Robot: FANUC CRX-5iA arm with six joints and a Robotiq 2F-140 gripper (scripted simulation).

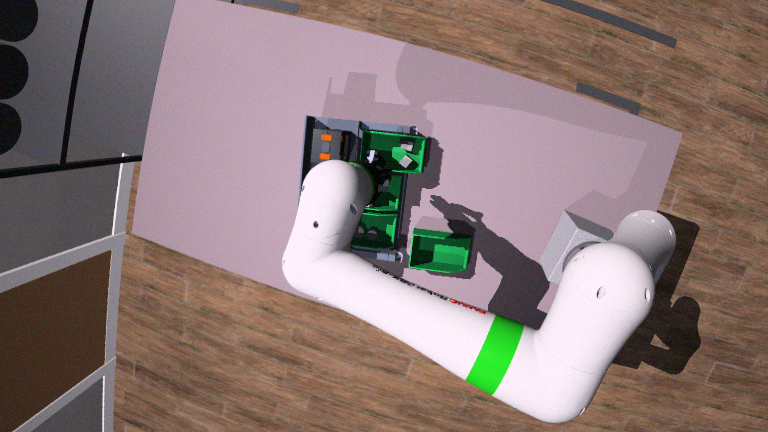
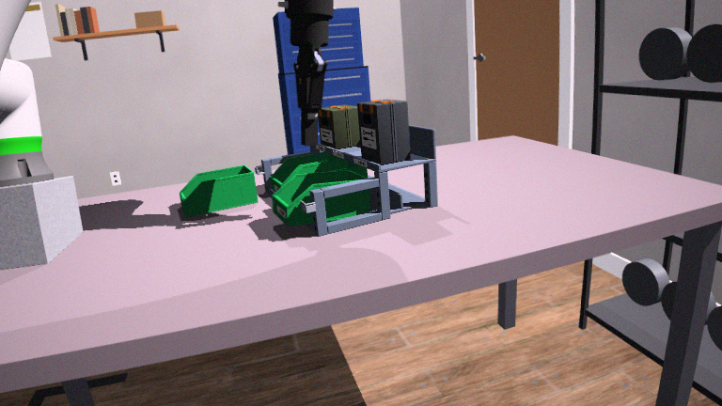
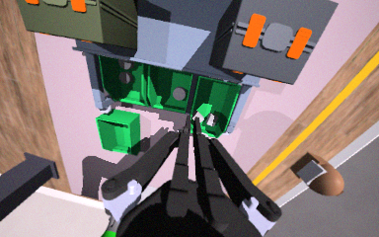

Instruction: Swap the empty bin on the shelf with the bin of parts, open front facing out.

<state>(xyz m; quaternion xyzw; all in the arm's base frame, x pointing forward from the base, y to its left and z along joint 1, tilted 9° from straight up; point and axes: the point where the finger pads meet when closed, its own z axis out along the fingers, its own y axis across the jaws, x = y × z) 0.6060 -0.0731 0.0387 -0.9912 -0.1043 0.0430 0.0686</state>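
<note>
My hand is 16 cm above the round part, 4 cm to the right of it and 1 cm short of it. Round my hand: grey shelf 11 cm below, 8 cm to the left, 6 cm ahead; dark grey box 15 cm ahead, 2 cm to the right, 2 cm below.
</note>
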